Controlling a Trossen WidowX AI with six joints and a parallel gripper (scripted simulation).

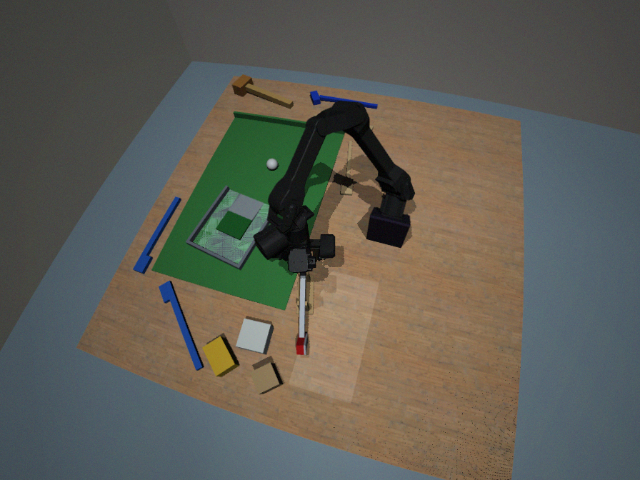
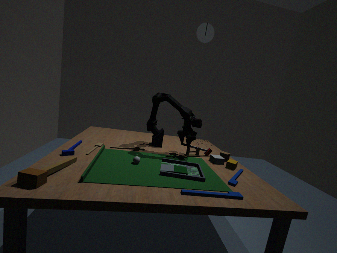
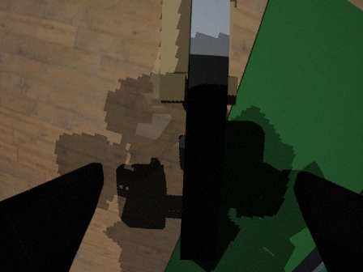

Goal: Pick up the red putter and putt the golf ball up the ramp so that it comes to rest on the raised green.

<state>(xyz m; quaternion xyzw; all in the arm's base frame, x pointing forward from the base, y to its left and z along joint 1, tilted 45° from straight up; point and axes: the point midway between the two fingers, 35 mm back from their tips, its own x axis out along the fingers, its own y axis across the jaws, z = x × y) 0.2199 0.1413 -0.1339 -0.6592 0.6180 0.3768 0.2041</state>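
Now: gripper tip 80 mm to the right of the wooden stand, 50 mm above it and 20 mm past it. Round my gripper tip: white golf ball 350 mm to the right, 240 mm ahead, 60 mm below; then red putter 120 mm to the left, 40 mm behind, 20 mm below.
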